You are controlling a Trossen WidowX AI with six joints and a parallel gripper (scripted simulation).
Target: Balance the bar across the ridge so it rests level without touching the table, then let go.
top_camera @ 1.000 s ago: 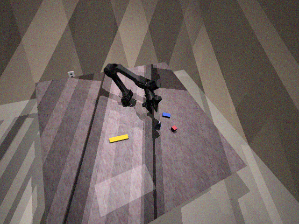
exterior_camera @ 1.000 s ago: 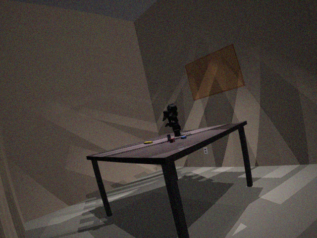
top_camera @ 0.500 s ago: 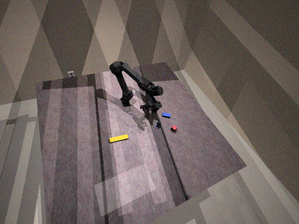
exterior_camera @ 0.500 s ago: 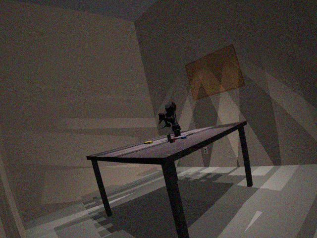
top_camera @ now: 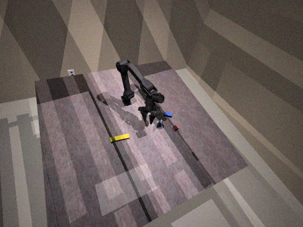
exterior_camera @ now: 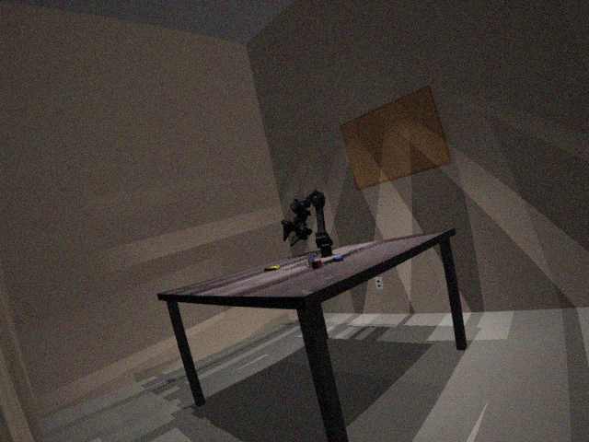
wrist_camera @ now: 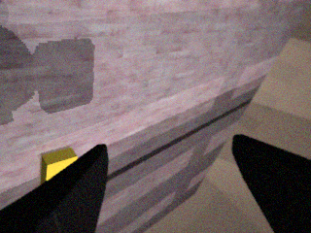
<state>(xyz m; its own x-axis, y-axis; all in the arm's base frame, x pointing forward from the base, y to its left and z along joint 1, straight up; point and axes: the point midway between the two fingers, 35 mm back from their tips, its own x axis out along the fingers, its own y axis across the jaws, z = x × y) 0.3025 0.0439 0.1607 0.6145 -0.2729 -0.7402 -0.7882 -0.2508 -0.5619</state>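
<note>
Now: the yellow bar 2 cm behind my gripper tip, 20 cm to the right of it and 13 cm below it. Round my gripper tip: small red block (6 cm ahead, 24 cm to the left, 12 cm below); then blue block (9 cm behind, 25 cm to the left, 13 cm below).
</note>
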